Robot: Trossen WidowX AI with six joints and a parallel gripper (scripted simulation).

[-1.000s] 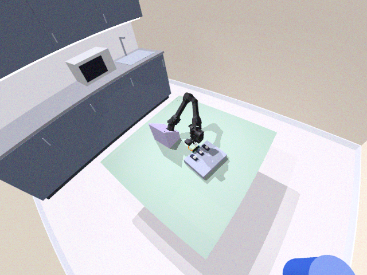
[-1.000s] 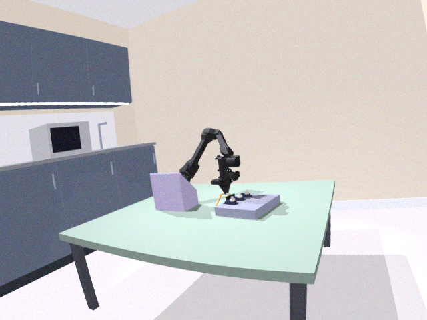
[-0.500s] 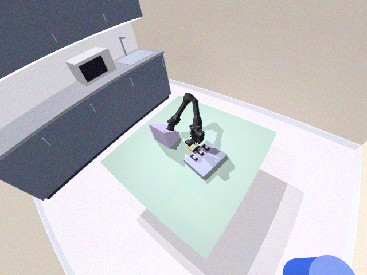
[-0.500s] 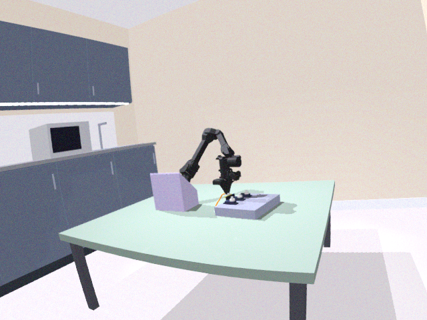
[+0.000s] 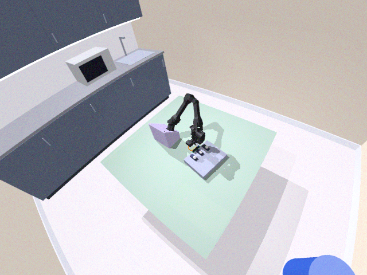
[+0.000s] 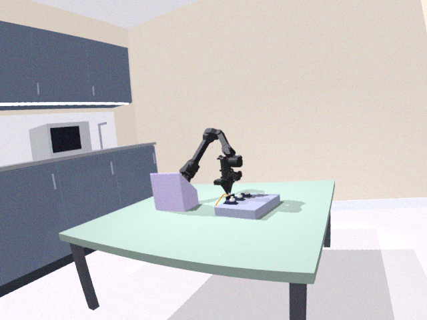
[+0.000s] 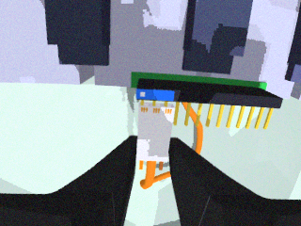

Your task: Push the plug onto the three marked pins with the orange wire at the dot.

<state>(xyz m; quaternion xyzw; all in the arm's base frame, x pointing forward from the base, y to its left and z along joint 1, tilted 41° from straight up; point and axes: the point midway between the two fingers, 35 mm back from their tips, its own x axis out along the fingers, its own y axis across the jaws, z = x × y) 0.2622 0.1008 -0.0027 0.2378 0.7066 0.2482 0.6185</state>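
The blue band is 30 mm ahead of my gripper tip. The rest, counted from my gripper tip: yellow-marked strip 30 mm to the right, 30 mm ahead, 10 mm below; lilac-grey printed holder 190 mm ahead, 50 mm below, 30 mm to the right.
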